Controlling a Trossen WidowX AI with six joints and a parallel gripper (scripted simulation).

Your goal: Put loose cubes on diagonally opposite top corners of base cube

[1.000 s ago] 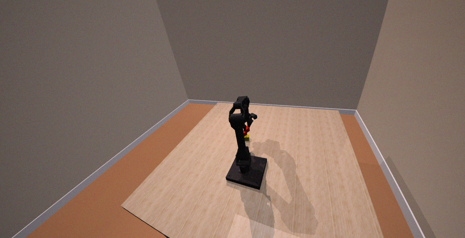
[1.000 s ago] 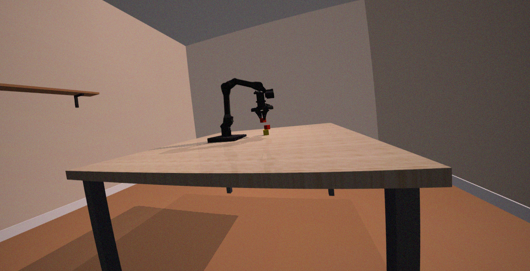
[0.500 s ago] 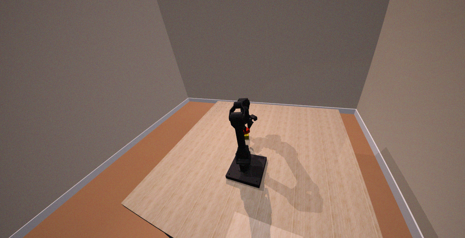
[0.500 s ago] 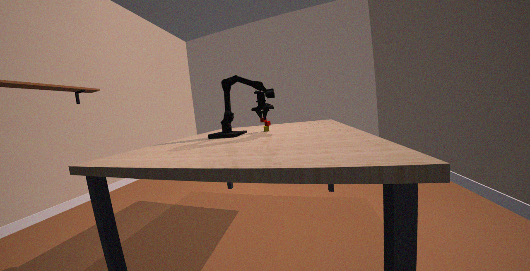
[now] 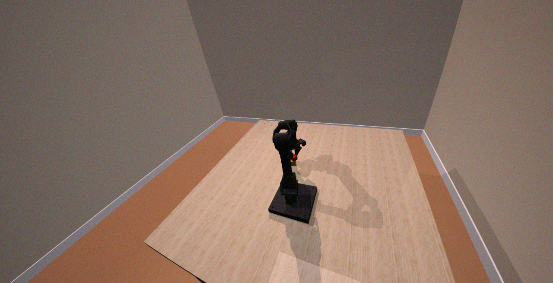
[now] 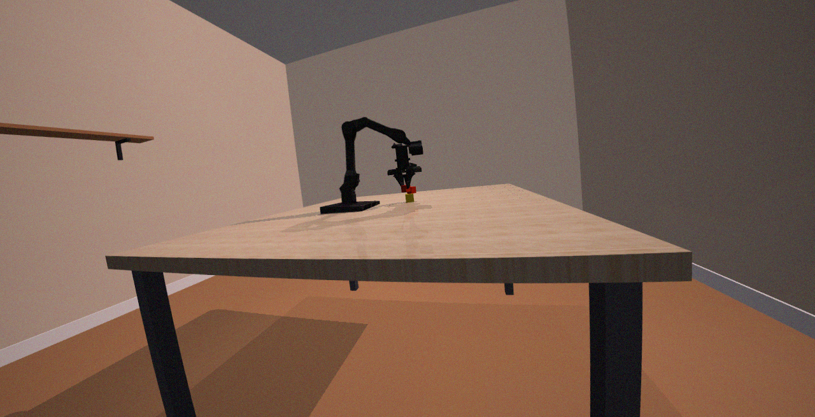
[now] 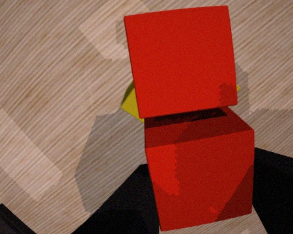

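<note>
Right now my gripper tip is 5 cm above the yellow cube, 2 cm to the right of it and 1 cm short of it.
</note>
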